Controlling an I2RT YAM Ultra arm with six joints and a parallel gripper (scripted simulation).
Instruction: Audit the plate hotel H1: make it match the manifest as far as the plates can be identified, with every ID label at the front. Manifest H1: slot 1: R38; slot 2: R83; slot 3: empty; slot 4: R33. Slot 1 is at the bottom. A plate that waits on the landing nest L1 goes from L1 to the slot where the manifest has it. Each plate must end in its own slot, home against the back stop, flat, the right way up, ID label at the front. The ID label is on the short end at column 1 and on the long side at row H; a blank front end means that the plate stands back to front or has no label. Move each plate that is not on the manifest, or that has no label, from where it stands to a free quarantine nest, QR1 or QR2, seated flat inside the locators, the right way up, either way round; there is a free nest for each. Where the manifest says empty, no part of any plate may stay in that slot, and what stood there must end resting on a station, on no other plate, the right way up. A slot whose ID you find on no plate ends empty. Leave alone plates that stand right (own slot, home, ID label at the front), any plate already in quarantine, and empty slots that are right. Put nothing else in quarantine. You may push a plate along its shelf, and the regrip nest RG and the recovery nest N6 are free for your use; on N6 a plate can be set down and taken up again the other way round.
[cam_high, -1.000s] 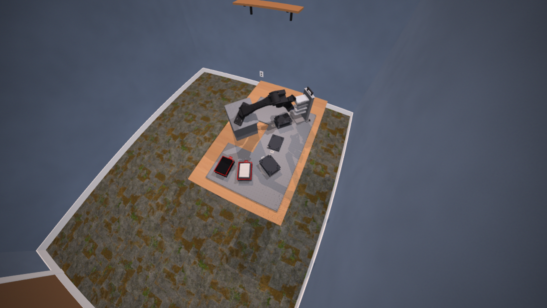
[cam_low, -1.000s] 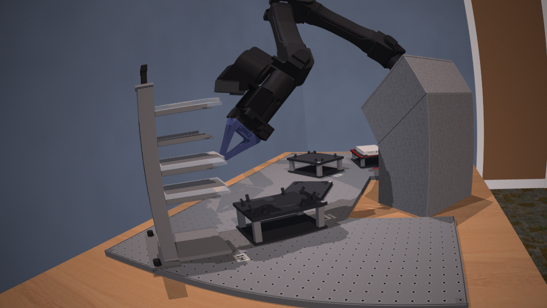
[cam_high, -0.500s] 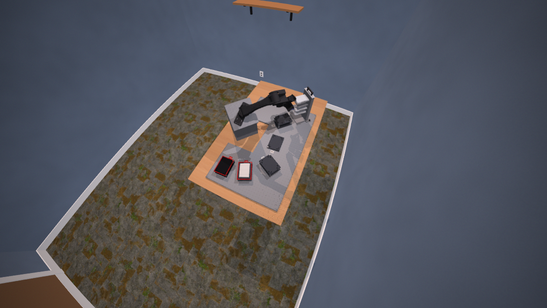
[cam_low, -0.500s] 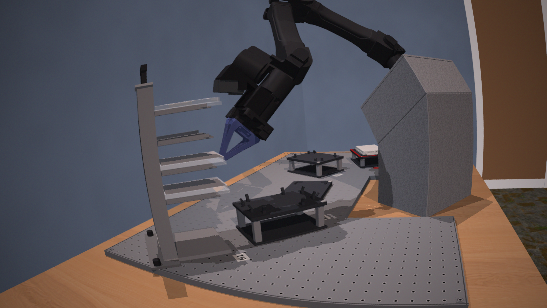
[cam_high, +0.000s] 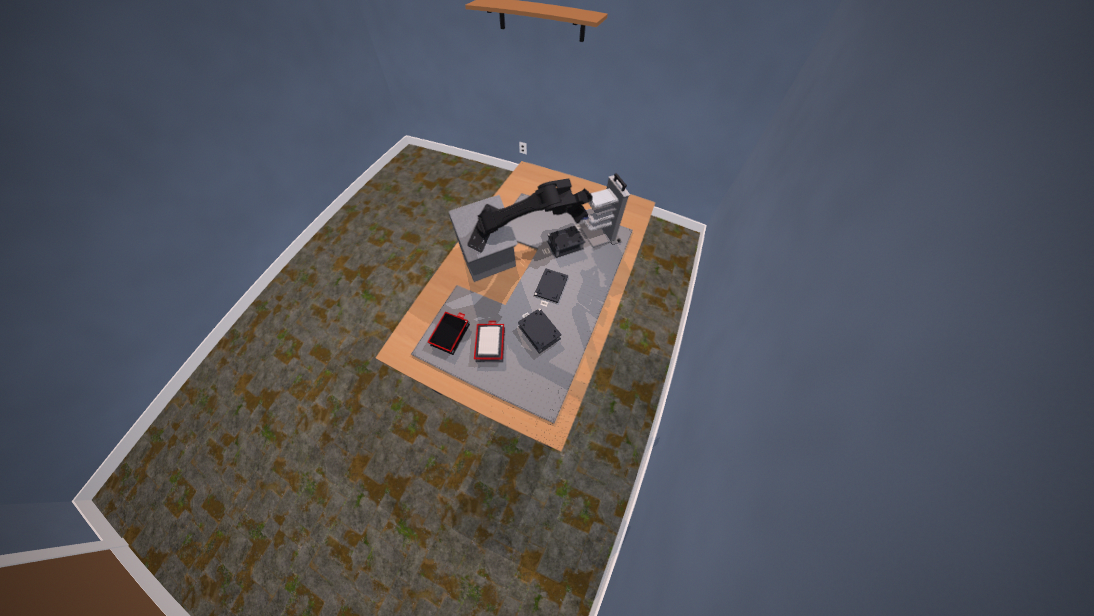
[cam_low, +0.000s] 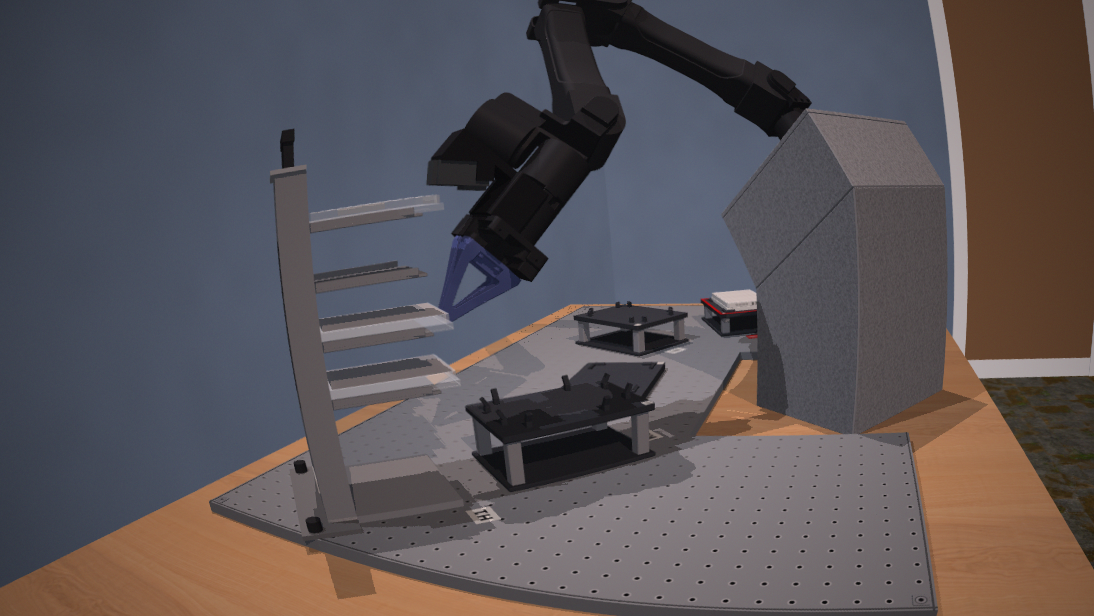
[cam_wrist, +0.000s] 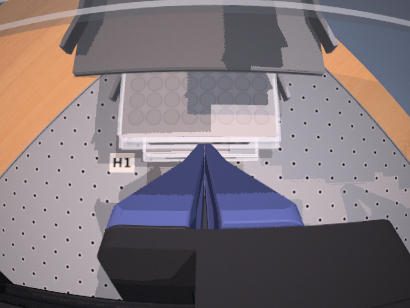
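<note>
My hand is 80 mm past the regrip nest RG, 60 mm to the left of it and 120 mm above it. Also, from my hand: plate hotel H1 (120 mm ahead, 90 mm to the left, 10 mm below); then flat nest N6 (100 mm behind, 330 mm to the right, 170 mm below); then H1 tag (40 mm behind, 90 mm to the left, 170 mm below).
</note>
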